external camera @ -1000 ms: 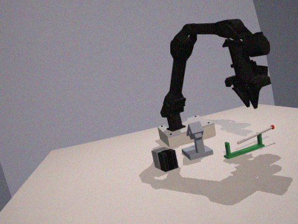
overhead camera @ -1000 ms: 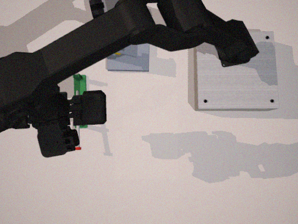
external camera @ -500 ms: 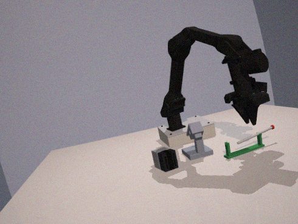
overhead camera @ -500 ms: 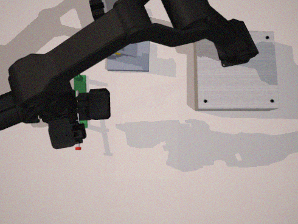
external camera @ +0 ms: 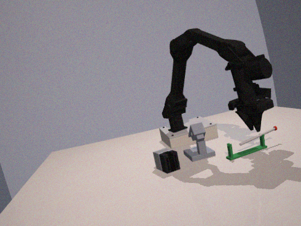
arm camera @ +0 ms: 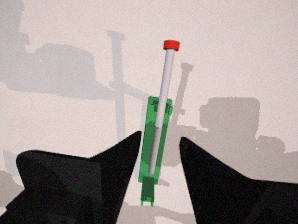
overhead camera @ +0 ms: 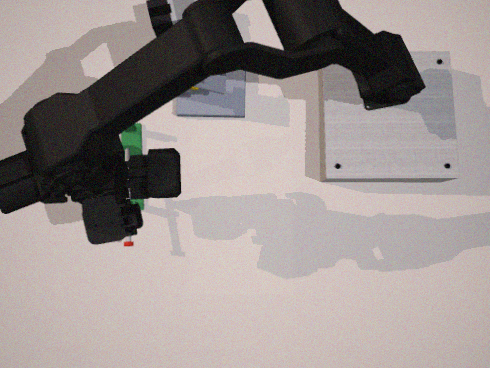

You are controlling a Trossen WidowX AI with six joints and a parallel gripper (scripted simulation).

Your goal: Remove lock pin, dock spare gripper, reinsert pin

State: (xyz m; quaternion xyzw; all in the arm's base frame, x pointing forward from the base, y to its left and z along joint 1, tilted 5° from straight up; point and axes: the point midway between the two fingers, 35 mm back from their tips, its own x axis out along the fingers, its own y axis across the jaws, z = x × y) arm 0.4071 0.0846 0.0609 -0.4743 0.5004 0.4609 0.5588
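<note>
The green cradle is 1 cm behind my gripper tip, 4 cm to the right of it and 4 cm below it. Also, from my gripper tip: grey mount 14 cm behind, 14 cm to the right, 1 cm below; then spare gripper 13 cm behind, 27 cm to the right, 3 cm below.
</note>
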